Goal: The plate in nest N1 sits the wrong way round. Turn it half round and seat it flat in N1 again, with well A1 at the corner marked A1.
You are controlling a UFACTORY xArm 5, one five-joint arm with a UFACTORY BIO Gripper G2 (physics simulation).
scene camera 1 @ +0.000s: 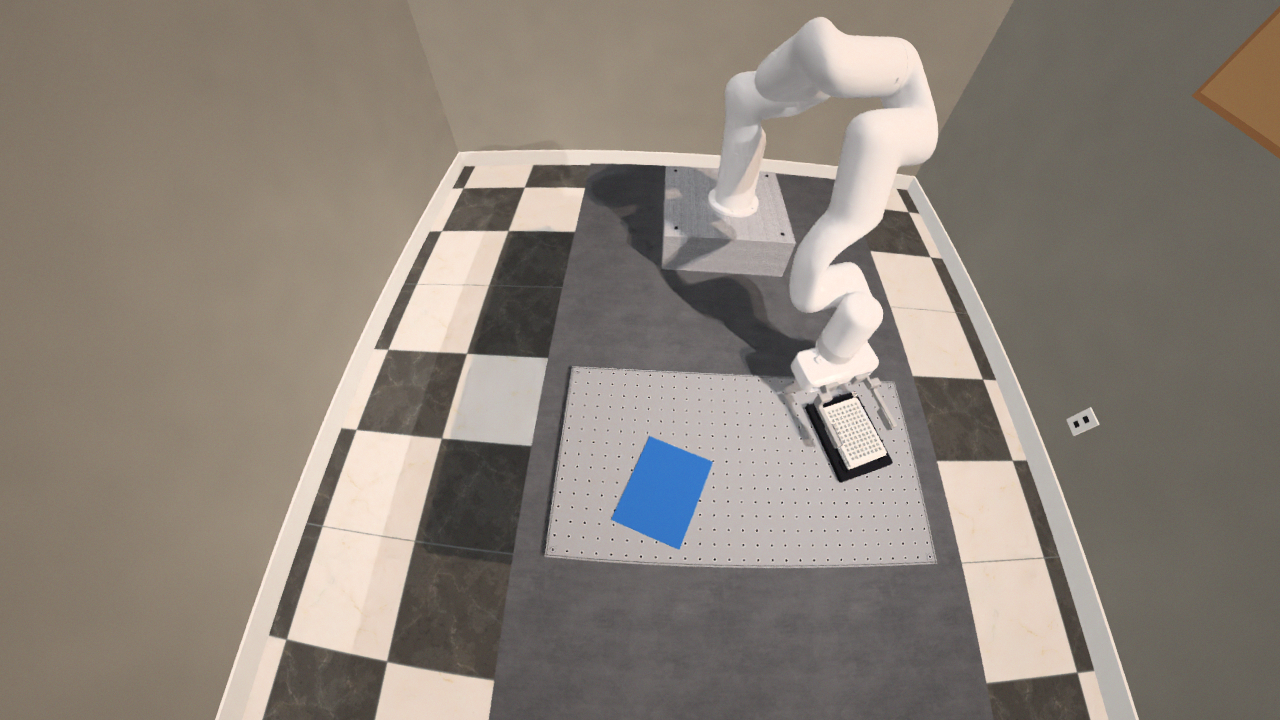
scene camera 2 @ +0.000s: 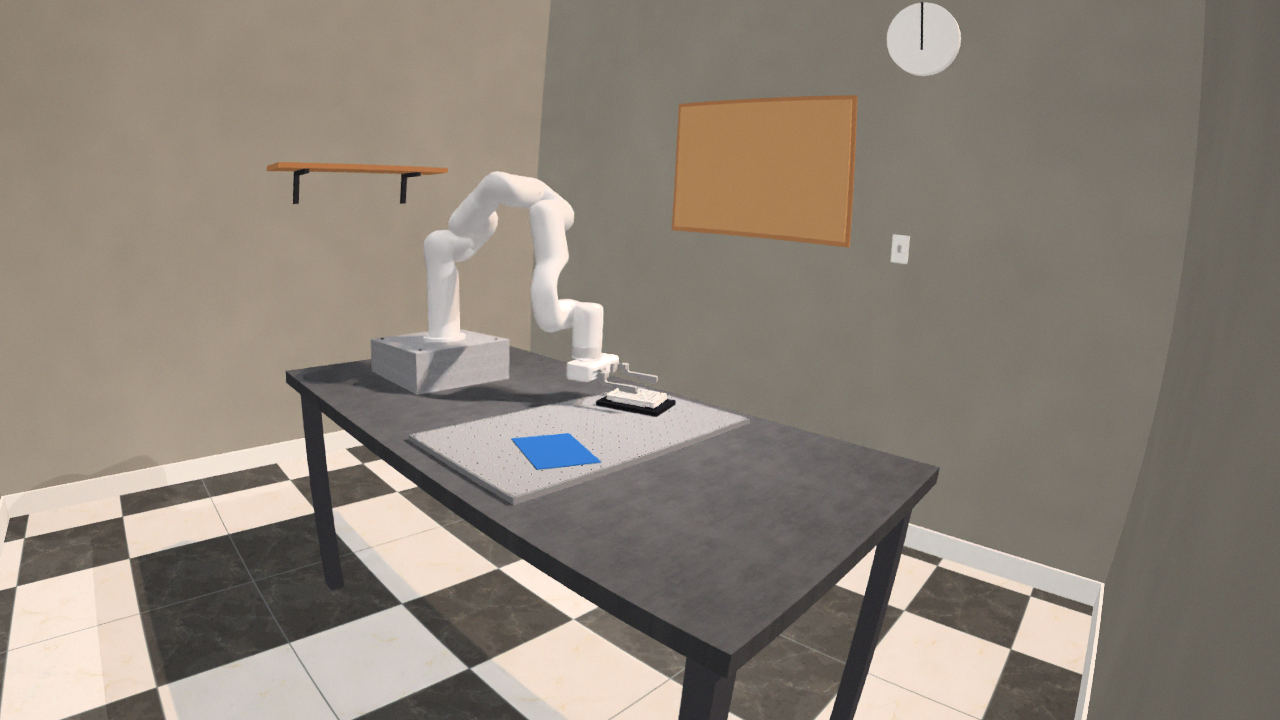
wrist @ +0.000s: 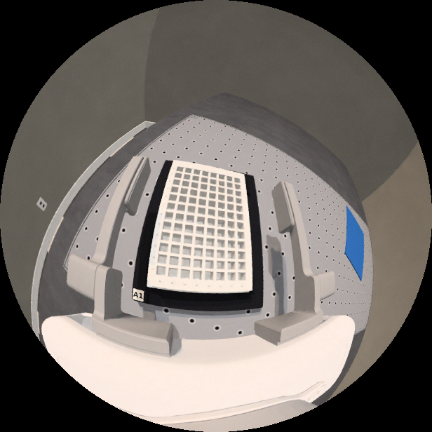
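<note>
The white plate lies wells up in the black nest, its long sides along the nest's long sides. More black rim shows at its right and near sides in the wrist view; I cannot tell whether it is fully flat. The A1 label is on the nest's near left corner in the wrist view. The plate's own marks are too small to read. My gripper is partly open and empty, its fingers above and outside the plate's two long sides, apart from it.
The nest stands on a perforated grey board near its right edge in scene camera 1. A flat blue sheet lies on the board's other half. The arm's base block stands behind the board.
</note>
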